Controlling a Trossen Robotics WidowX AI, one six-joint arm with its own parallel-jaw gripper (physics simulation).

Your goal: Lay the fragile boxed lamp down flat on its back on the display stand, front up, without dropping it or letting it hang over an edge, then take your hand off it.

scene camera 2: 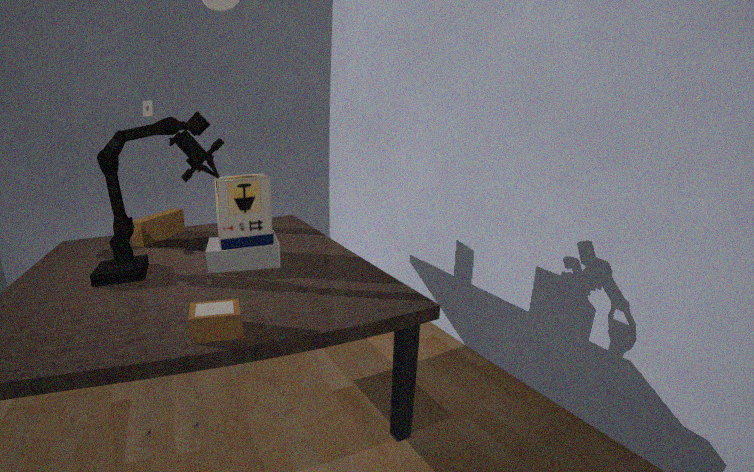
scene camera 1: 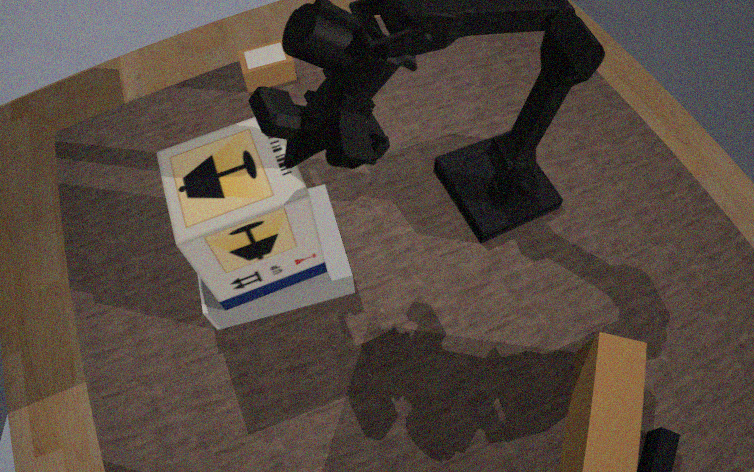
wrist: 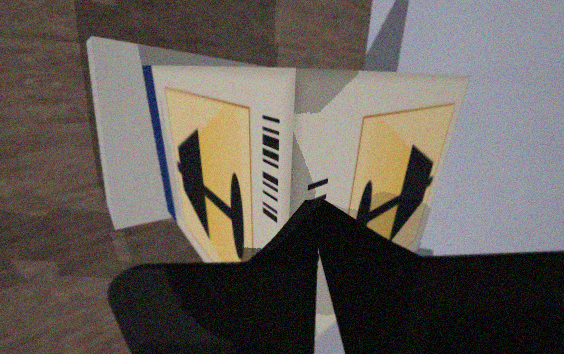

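Note:
The white lamp box stands on end on the pale display stand. Its dark blue band is at the bottom, against the stand. A lamp picture shows upside down on the side facing scene camera 2, and lamp pictures also show on the top and on the barcode side. A strip of bare stand shows on the barcode side. My gripper is shut and empty, its tips at the box's upper edge on the barcode side. Whether they touch is hard to tell.
A small orange-brown box with a white top patch stands near a table edge. A long tan block stands on the other side, with a black object beside it. The arm's base is on the table.

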